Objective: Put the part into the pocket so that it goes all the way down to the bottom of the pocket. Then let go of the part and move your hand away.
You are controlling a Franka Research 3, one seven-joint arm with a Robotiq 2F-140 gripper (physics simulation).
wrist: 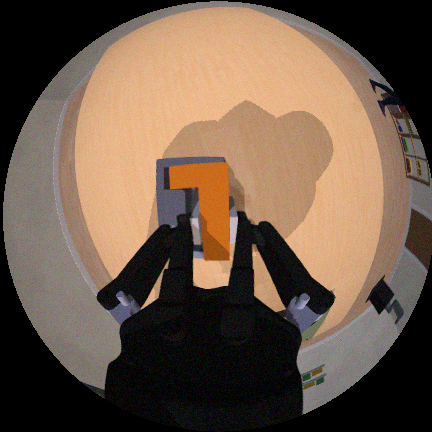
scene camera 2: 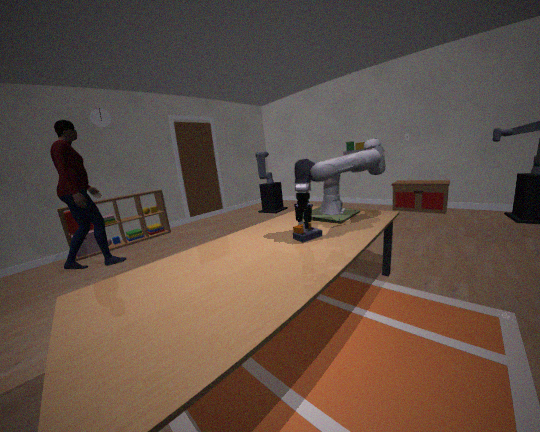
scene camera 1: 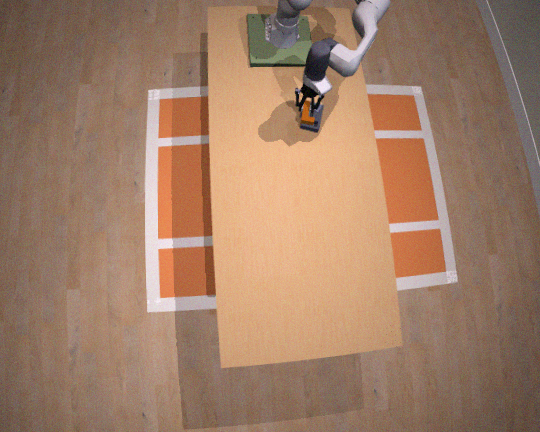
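Note:
The orange L-shaped part (scene camera 1: 308,119) (scene camera 2: 298,229) (wrist: 215,210) is held by its long arm between the fingers of my gripper (scene camera 1: 310,104) (scene camera 2: 303,224) (wrist: 216,206), which is shut on it. The blue-grey block with the pocket (scene camera 1: 311,128) (scene camera 2: 308,235) (wrist: 167,205) lies on the table below the part. In the wrist view the part covers most of the pocket; a dark strip of the pocket shows at the end of the short arm. The part stands above the block's top face. The fingers hide some of the block, and the pocket's bottom is hidden.
The block rests on the long wooden table (scene camera 1: 300,225) (scene camera 2: 200,290), near the arm's green base plate (scene camera 1: 280,59) (scene camera 2: 336,216). A person (scene camera 2: 75,185) stands on the floor beyond the table's far side, in front of a low shelf unit (scene camera 2: 116,220).

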